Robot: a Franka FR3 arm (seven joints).
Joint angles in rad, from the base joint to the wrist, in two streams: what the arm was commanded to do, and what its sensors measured. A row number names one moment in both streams.
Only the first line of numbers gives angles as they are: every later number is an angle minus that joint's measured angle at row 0.
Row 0, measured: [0.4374, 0.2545, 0.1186, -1.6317, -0.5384, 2.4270, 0.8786]
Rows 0 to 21, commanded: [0.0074, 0.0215, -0.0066, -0.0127, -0.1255, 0.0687, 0.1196]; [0.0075, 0.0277, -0.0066, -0.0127, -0.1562, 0.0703, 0.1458]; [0.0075, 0.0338, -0.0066, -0.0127, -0.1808, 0.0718, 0.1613]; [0.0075, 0.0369, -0.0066, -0.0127, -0.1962, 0.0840, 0.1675]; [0.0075, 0.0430, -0.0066, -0.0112, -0.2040, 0.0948, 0.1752]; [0.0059, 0.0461, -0.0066, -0.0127, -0.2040, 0.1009, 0.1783]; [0.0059, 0.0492, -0.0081, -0.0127, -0.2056, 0.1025, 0.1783]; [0.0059, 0.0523, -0.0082, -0.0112, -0.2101, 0.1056, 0.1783]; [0.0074, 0.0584, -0.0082, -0.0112, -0.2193, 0.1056, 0.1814]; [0.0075, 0.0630, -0.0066, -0.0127, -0.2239, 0.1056, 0.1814]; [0.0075, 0.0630, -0.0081, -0.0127, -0.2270, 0.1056, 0.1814]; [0.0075, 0.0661, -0.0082, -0.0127, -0.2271, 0.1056, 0.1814]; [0.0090, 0.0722, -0.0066, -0.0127, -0.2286, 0.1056, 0.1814]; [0.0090, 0.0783, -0.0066, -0.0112, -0.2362, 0.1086, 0.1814]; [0.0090, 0.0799, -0.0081, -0.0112, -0.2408, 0.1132, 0.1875]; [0.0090, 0.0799, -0.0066, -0.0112, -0.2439, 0.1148, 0.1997]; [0.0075, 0.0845, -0.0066, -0.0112, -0.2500, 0.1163, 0.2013]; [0.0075, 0.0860, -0.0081, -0.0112, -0.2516, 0.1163, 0.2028]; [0.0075, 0.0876, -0.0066, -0.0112, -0.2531, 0.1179, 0.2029]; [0.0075, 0.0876, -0.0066, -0.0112, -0.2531, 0.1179, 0.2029]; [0.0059, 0.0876, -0.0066, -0.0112, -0.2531, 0.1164, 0.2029]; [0.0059, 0.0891, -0.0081, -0.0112, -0.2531, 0.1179, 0.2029]
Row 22, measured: [0.0015, 0.0877, 0.0002, -0.0027, -0.2277, 0.0935, 0.1693]
